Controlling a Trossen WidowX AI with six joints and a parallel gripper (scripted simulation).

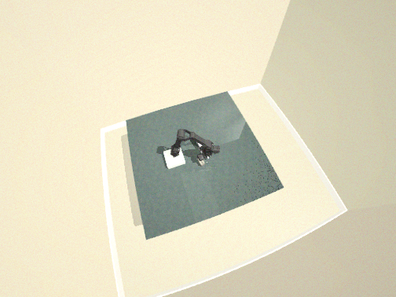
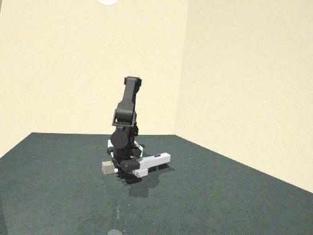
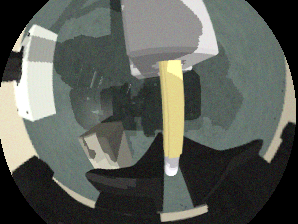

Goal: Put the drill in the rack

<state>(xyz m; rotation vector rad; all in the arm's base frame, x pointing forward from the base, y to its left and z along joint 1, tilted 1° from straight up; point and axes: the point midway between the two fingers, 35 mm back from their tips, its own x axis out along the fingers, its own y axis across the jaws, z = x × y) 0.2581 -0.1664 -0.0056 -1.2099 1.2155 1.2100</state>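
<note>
Right now my gripper tip is 40 mm to the right of the yellow drill and 40 mm below it. From my gripper tip the other things lie so: key (180 mm to the left, 40 mm above); grey slatted rack (70 mm behind, 20 mm to the right, 10 mm above); fixture (150 mm to the left, 40 mm above).
</note>
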